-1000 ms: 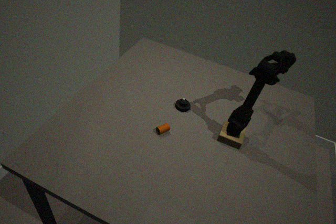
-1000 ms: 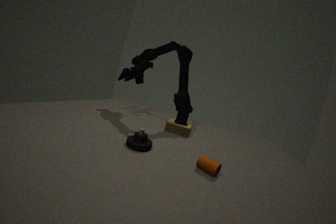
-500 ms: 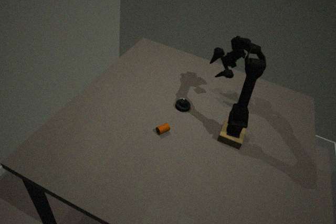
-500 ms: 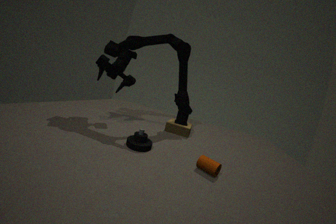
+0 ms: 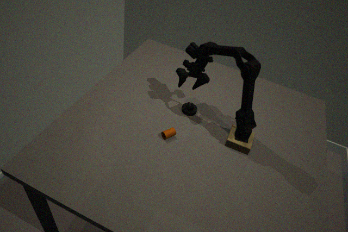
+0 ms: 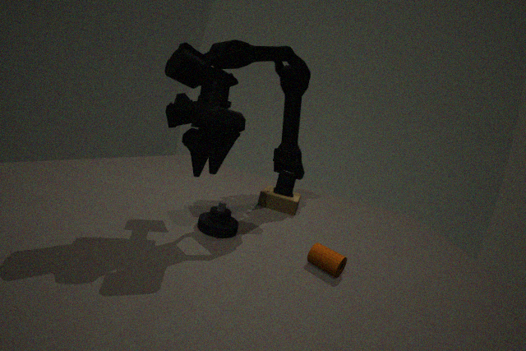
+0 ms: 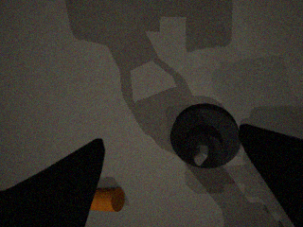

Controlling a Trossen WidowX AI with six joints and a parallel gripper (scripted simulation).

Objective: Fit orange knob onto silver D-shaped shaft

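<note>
My gripper tip is now 250 mm to the right of the orange knob and 90 mm above it. Also, from my gripper tip: round black pedestal: 80 mm below, 50 mm behind, 40 mm to the left.
</note>
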